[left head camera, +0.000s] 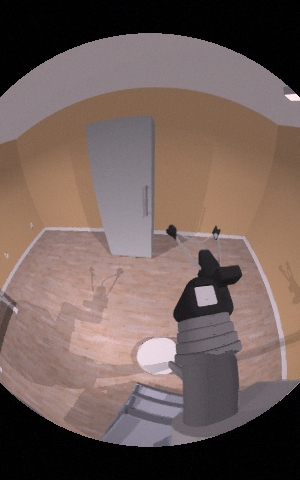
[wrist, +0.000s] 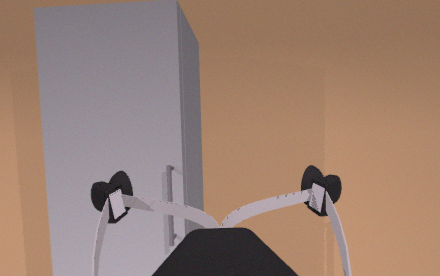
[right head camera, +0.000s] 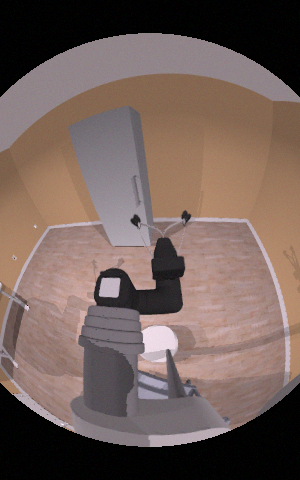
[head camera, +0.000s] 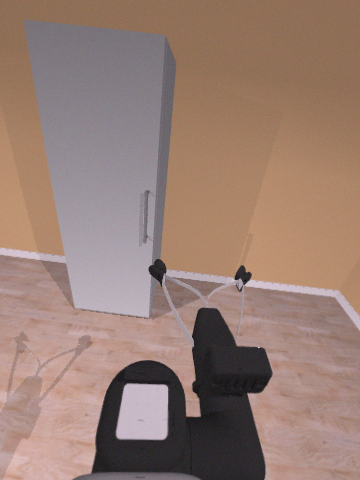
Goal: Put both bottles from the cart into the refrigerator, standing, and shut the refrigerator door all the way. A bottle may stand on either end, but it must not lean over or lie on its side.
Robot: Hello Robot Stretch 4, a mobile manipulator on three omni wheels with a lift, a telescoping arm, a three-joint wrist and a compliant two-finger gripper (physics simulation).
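Seen in the pictures: gripper, fingertip midpoint: (left head camera: 193, 226) (wrist: 217, 184) (right head camera: 159, 213) (head camera: 199, 266); robot's base at its link origin: (left head camera: 157, 354) (right head camera: 157, 342).
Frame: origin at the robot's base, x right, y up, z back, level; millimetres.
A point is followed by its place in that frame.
Note:
The tall grey refrigerator (head camera: 100, 150) @[x -372, y 1300, z -1373 mm] (left head camera: 122, 185) @[x -347, y 1108, z -1370 mm] (right head camera: 110, 175) @[x -354, y 1140, z -1371 mm] (wrist: 110, 100) @[x -362, y 1403, z -1371 mm] stands against the far wall, left of centre. Its door looks flush with the body, with a vertical handle (head camera: 146, 217) @[x -102, y 966, z -1286 mm] (left head camera: 146, 201) @[x -103, y 955, z -1287 mm] (right head camera: 136, 191) @[x -105, y 949, z -1288 mm] (wrist: 170, 205) near the right edge. My gripper (head camera: 200, 274) @[x 86, y 1246, z -471 mm] (left head camera: 194, 231) @[x 86, y 1246, z -471 mm] (right head camera: 161, 219) @[x 86, y 1246, z -471 mm] (wrist: 217, 184) @[x 86, y 1246, z -471 mm] is open and empty, its fingers wide apart. It is raised in front of the refrigerator, apart from it. In the wrist view, the handle shows between the fingers, nearer the left one. A grey framed structure (left head camera: 122, 430), perhaps the cart, partly shows at the bottom. Neither bottle shows.
A white round disc (left head camera: 156, 356) @[x -21, y 187, z 5 mm] (right head camera: 159, 344) @[x 27, y 187, z 8 mm] is on the floor near my base. White legs (right head camera: 15, 298) of a piece of furniture show at the far left. Walls stand behind the refrigerator and on both sides. My arm's shadow falls on the floor at left.

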